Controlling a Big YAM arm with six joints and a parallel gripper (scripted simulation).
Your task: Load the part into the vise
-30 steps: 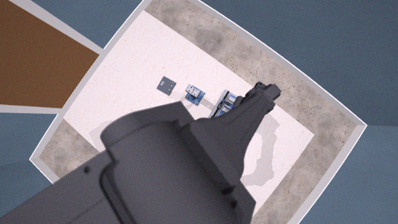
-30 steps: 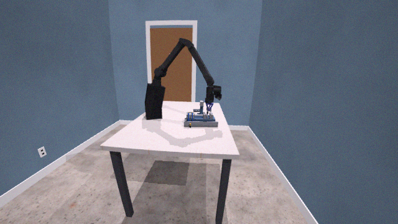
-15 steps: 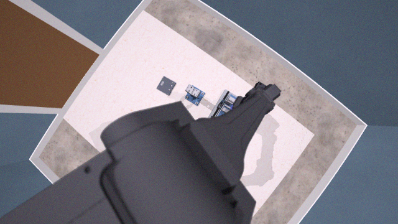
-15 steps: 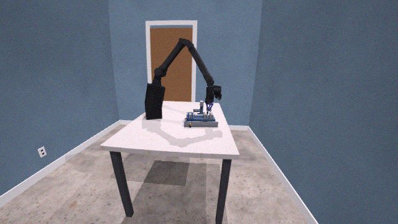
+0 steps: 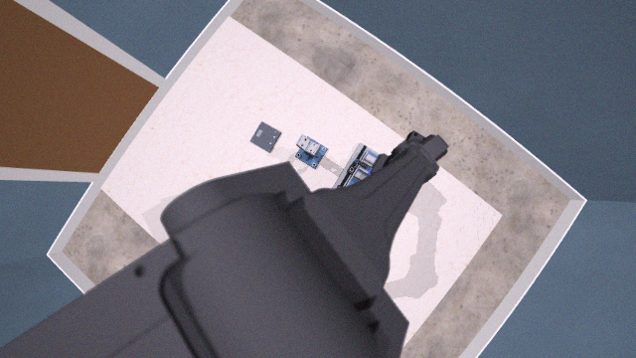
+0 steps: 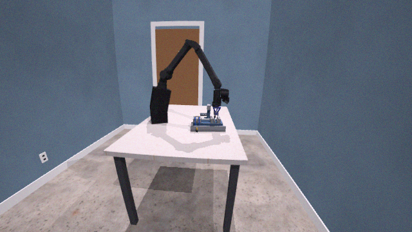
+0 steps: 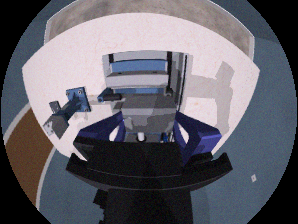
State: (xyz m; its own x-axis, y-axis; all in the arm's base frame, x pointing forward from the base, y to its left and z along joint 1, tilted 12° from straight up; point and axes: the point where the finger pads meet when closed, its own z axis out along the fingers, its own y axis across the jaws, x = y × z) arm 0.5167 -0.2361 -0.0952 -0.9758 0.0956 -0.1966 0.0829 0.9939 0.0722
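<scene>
Now: hand 1 cm above the part. The rest, counted from my hand: dark square plate: 4 cm behind, 43 cm to the left, 14 cm below.
</scene>
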